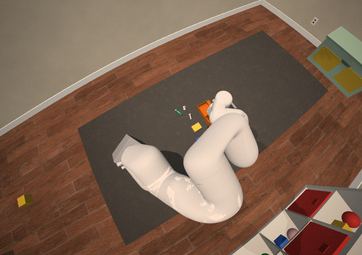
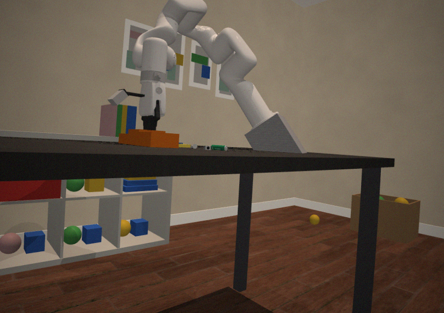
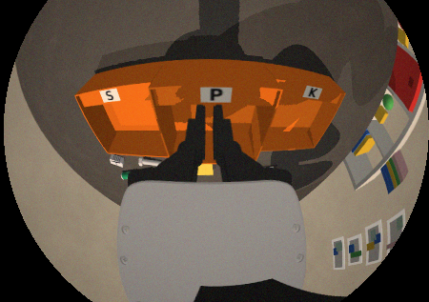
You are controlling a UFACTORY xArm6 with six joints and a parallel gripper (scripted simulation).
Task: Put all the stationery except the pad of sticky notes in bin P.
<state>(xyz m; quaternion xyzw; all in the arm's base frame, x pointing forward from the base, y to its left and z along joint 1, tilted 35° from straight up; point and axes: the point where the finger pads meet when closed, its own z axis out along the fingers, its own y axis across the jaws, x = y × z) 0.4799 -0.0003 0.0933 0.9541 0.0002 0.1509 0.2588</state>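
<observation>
Right now the orange bin is 1 cm ahead of my hand and 1 cm below it. The rest, counted from my hand: silver bolt 9 cm behind, 11 cm to the left, 3 cm below; then sticky notes pad 10 cm behind, 2 cm to the left, 3 cm below; then eraser 14 cm behind, 7 cm to the right, 3 cm below.
</observation>
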